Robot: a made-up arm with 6 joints. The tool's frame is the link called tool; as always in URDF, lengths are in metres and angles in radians. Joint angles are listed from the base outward.
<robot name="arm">
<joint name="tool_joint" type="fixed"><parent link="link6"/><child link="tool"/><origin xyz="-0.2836 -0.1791 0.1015" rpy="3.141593 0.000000 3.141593"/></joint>
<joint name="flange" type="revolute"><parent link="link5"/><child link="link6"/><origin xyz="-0.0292 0.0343 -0.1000" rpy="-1.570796 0.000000 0.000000"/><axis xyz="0 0 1"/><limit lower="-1.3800" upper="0.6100"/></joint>
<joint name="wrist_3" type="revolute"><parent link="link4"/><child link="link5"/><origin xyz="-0.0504 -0.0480 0.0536" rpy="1.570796 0.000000 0.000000"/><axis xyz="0 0 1"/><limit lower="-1.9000" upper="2.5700"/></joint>
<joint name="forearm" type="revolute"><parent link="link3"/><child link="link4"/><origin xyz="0.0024 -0.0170 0.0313" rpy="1.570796 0.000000 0.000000"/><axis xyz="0 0 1"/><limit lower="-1.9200" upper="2.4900"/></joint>
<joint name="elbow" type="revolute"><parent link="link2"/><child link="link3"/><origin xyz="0.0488 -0.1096 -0.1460" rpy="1.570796 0.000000 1.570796"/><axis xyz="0 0 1"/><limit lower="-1.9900" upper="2.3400"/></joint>
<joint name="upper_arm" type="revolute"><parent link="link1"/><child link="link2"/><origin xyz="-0.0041 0.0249 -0.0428" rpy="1.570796 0.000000 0.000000"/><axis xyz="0 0 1"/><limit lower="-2.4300" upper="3.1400"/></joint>
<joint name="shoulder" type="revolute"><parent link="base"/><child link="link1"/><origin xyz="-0.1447 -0.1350 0.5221" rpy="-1.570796 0.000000 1.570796"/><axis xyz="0 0 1"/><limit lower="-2.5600" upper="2.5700"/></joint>
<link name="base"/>
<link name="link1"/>
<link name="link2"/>
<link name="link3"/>
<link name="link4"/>
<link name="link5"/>
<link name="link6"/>
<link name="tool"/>
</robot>
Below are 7 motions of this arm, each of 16 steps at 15 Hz.
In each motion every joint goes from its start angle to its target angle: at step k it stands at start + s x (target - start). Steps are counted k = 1, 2, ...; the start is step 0. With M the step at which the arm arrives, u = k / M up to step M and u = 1 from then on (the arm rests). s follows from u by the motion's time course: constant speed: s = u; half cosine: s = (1 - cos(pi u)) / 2; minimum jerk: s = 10 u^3 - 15 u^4 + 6 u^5.
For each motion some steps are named. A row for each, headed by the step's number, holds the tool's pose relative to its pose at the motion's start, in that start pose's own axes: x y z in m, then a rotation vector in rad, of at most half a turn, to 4 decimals.
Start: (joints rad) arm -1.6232 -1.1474 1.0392 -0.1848 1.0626 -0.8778
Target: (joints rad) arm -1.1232 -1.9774 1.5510 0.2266 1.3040 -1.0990
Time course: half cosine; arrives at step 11
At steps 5, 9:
5: -0.1013 -0.2073 0.0610 -0.2159 0.0833 -0.3391
9: -0.2395 -0.3448 0.1675 -0.3358 0.1021 -0.6908

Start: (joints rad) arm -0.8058 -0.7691 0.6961 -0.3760 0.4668 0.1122
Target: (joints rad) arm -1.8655 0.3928 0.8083 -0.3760 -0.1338 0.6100
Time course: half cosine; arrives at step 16
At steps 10, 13, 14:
10: -0.3803 0.3963 -0.1227 0.1868 0.7560 0.6641
13: -0.4790 0.4646 -0.0552 0.1688 0.8037 0.9353
14: -0.4948 0.4750 -0.0382 0.1626 0.7981 0.9899

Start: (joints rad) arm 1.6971 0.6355 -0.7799 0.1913 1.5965 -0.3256
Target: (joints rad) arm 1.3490 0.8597 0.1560 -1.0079 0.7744 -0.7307
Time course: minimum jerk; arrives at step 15
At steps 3, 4, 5, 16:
3: -0.0057 0.0252 -0.0318 0.0946 0.0648 0.0095
4: -0.0134 0.0567 -0.0630 0.2025 0.1315 0.0199
5: -0.0250 0.1060 -0.0979 0.3565 0.2142 0.0343
16: 0.0332 0.5166 0.0812 1.9111 0.2946 0.1807

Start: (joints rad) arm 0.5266 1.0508 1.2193 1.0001 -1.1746 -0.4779
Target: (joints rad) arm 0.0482 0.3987 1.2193 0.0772 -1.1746 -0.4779
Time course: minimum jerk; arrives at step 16
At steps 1, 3, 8, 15, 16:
1: 0.0000 0.0009 -0.0002 -0.0008 0.0013 0.0023
3: -0.0003 0.0199 -0.0052 -0.0171 0.0279 0.0503
8: -0.0482 0.2018 -0.0517 -0.2112 0.2395 0.5471
15: -0.1894 0.3635 -0.0972 -0.4847 0.3636 1.1410
16: -0.1902 0.3640 -0.0974 -0.4861 0.3639 1.1437

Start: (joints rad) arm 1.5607 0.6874 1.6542 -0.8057 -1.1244 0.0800
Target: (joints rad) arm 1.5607 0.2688 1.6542 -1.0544 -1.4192 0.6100
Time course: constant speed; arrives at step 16
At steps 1, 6, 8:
1: -0.0060 -0.0032 0.0020 -0.0084 -0.0013 -0.0094
6: -0.0365 -0.0228 0.0148 -0.0565 -0.0178 -0.0631
8: -0.0492 -0.0321 0.0214 -0.0779 -0.0294 -0.0879

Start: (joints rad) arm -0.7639 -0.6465 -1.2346 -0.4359 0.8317 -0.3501
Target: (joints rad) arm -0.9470 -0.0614 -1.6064 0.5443 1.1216 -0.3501
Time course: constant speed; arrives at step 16
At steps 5, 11, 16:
5: -0.0126 -0.1068 0.1005 -0.2003 -0.1667 -0.3152
11: -0.1088 -0.1930 0.2169 -0.4435 -0.2968 -0.7404
16: -0.2305 -0.2040 0.2941 -0.6431 -0.3272 -1.1241

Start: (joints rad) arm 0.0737 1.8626 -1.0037 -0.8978 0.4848 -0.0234
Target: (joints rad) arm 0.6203 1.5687 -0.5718 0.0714 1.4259 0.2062
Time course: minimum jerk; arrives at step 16
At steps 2, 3, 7, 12, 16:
2: -0.0046 -0.0076 0.0019 -0.0006 -0.0034 -0.0264
3: -0.0148 -0.0228 0.0058 -0.0032 -0.0098 -0.0797
7: -0.1628 -0.1449 0.0621 -0.1371 -0.0341 -0.5819
12: -0.3829 -0.1674 0.2492 -0.6482 0.0683 -1.0352
16: -0.4019 -0.1536 0.2972 -0.7758 0.1062 -1.0586

